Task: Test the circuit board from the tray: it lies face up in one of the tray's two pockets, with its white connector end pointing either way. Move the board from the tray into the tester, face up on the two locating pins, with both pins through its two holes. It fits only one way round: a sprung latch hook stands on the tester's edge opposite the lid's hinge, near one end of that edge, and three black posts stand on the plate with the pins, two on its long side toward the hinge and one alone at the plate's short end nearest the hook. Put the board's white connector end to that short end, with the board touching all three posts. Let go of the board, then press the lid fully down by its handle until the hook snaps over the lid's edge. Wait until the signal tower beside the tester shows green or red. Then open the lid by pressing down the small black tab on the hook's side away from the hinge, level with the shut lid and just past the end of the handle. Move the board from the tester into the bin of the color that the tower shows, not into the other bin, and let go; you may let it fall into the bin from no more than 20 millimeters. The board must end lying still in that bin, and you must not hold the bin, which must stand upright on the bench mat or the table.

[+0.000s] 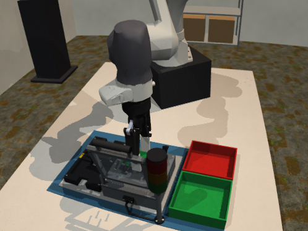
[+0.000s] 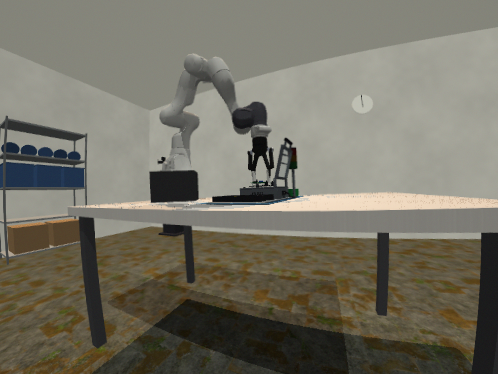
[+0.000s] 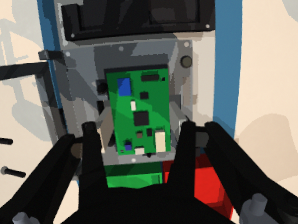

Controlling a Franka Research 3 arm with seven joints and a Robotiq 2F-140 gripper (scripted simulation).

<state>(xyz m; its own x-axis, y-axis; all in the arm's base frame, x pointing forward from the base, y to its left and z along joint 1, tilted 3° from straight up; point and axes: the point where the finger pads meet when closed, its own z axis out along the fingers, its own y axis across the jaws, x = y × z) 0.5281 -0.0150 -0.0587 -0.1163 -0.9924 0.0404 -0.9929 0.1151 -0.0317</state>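
Right now my hand is 2 cm above the green circuit board. The rest, counted from my hand: green bin: 19 cm to the left, 9 cm below, 7 cm ahead; then tester plate: 4 cm below, 1 cm ahead; then clear lid: 12 cm ahead, 8 cm above, 2 cm to the right.
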